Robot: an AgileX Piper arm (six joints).
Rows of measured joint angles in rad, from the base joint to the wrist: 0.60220, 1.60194, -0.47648, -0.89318, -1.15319, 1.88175; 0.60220, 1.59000, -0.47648, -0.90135, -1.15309, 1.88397; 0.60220, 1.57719, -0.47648, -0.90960, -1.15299, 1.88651; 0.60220, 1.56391, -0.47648, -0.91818, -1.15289, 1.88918; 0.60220, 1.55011, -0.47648, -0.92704, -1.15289, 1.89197; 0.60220, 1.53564, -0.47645, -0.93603, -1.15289, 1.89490; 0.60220, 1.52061, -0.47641, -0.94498, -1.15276, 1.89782; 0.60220, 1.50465, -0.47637, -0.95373, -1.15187, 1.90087; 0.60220, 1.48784, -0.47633, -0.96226, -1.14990, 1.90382; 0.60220, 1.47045, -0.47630, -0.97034, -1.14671, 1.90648; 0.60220, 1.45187, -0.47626, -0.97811, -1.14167, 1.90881
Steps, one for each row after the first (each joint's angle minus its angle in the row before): 0.00000, -0.01194, 0.00000, -0.00817, 0.00010, 0.00222; 0.00000, -0.01281, 0.00000, -0.00825, 0.00010, 0.00254; 0.00000, -0.01328, 0.00000, -0.00858, 0.00010, 0.00267; 0.00000, -0.01380, 0.00000, -0.00886, 0.00000, 0.00279; 0.00000, -0.01447, 0.00003, -0.00899, 0.00000, 0.00293; 0.00000, -0.01503, 0.00004, -0.00895, 0.00013, 0.00292; 0.00000, -0.01596, 0.00004, -0.00875, 0.00089, 0.00305; 0.00000, -0.01681, 0.00004, -0.00853, 0.00197, 0.00295; 0.00000, -0.01739, 0.00003, -0.00808, 0.00319, 0.00266; 0.00000, -0.01858, 0.00004, -0.00777, 0.00504, 0.00233
